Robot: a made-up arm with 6 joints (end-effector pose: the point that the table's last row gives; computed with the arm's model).
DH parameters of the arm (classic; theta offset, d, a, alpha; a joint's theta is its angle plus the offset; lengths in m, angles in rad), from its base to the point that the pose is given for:
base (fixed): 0 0 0 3.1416
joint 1: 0 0.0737 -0.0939 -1.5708
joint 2: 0 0.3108 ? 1.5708
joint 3: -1.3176 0 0.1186 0
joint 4: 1.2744 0 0.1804 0
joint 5: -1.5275 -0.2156 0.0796 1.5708
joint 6: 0 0.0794 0.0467 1.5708
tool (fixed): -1.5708 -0.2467 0 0
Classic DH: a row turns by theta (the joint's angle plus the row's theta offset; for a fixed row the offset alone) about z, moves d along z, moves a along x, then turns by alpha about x.
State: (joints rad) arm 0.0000 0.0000 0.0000 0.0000 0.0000 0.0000
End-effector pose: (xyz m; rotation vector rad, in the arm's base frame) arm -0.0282 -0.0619 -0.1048 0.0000 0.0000 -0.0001
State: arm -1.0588 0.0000 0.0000 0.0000 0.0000 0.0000
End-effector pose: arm 0.0401 -0.0549 -0.1048 0.0000 0.0000 1.0587
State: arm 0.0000 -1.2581 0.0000 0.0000 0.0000 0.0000
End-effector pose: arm -0.1033 -0.0619 -0.1457 -0.0001 1.2581 -0.0001
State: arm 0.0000 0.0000 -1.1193 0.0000 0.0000 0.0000
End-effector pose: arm -0.3258 -0.0847 -0.1048 0.0000 0.0000 1.1192
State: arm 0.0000 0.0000 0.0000 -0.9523 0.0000 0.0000
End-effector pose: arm -0.1799 -0.0361 -0.1048 0.0000 0.0000 0.9522
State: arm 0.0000 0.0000 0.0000 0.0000 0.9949 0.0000
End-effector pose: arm 0.1138 -0.0528 -0.1048 0.0000 0.0000 -0.9950
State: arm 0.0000 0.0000 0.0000 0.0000 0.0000 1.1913
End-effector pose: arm -0.0283 -0.3204 0.0071 -1.1913 0.0001 -0.0001
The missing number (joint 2, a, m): -0.0649
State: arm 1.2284 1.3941 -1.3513 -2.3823 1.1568 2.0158
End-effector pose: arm -0.3864 0.2843 -0.1833 2.3294 0.8224 -1.2124
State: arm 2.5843 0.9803 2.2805 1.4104 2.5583 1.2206
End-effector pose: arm 0.0066 0.5455 -0.2160 1.5834 -1.1691 2.3189
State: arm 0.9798 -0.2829 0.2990 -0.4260 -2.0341 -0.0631
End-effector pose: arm -0.2715 -0.1772 -0.1286 0.3556 0.0372 1.1744
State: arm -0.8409 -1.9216 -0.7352 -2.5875 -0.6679 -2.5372
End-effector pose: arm 0.4688 0.0649 -0.1260 0.3405 -0.7467 -0.2399
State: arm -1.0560 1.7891 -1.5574 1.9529 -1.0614 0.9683
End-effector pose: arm 0.3439 -0.3412 -0.0939 -0.1397 -2.2395 0.1595
